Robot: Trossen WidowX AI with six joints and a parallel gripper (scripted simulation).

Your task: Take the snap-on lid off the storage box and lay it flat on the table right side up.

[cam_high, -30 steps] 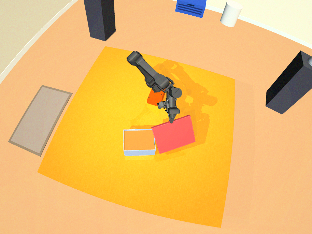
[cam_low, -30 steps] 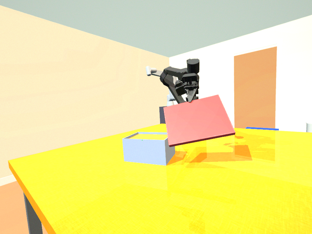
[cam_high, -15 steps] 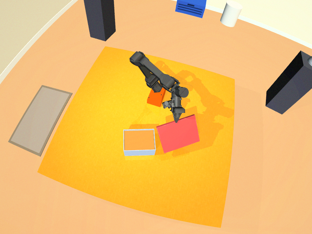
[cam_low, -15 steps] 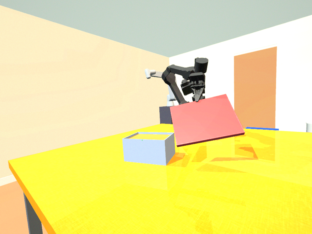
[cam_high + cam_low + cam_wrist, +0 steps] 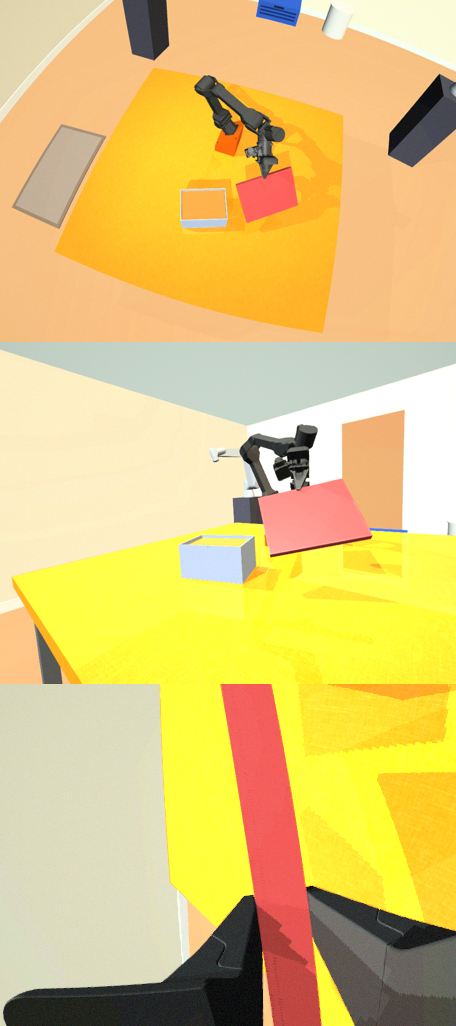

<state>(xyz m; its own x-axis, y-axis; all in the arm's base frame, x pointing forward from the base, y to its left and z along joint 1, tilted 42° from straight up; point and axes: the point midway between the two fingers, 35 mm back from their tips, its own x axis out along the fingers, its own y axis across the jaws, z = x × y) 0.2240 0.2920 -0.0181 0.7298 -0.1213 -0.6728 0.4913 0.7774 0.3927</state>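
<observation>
Right now my gripper tip is 3 cm short of the red lid, 5 cm to the right of it and 6 cm above it. From my gripper tip the other things lie so: pale blue storage box 16 cm ahead, 19 cm to the right, 19 cm below.
</observation>
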